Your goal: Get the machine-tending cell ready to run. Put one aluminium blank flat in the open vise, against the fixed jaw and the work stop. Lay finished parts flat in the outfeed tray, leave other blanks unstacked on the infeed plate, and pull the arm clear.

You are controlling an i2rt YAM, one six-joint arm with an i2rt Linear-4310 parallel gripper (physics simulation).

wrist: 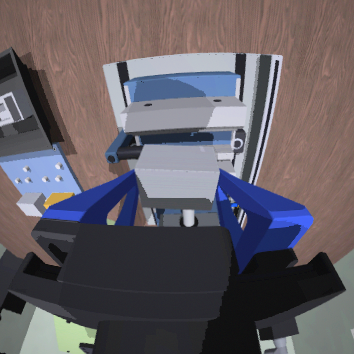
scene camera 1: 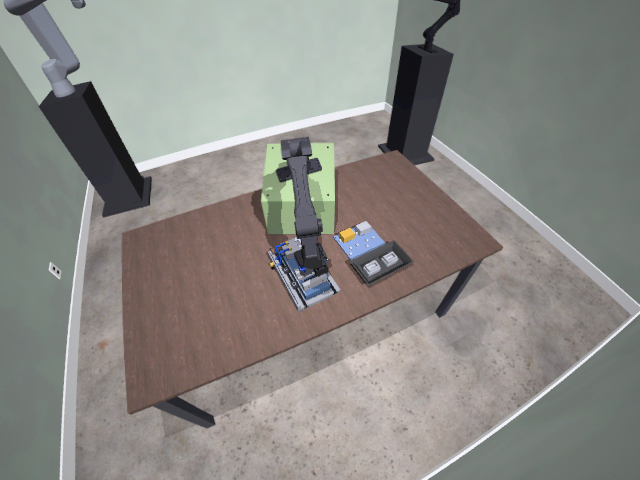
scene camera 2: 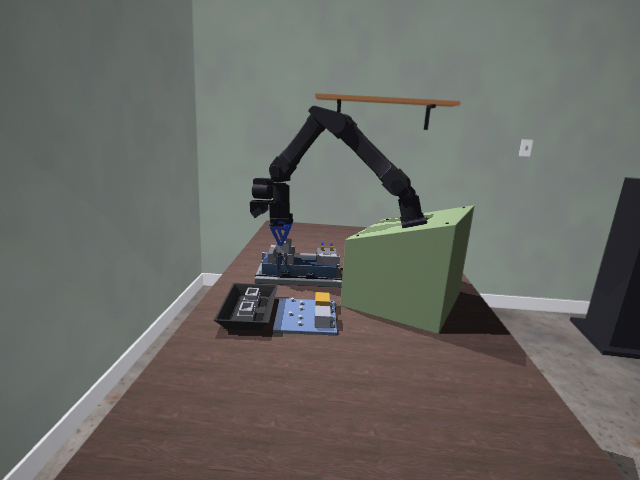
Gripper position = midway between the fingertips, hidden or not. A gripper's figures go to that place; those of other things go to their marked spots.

Scene:
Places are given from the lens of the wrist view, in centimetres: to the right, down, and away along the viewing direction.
my gripper (wrist: pixel 176 174): 0, 0, 13
fixed jaw (wrist: pixel 184 113): 1, -5, 12

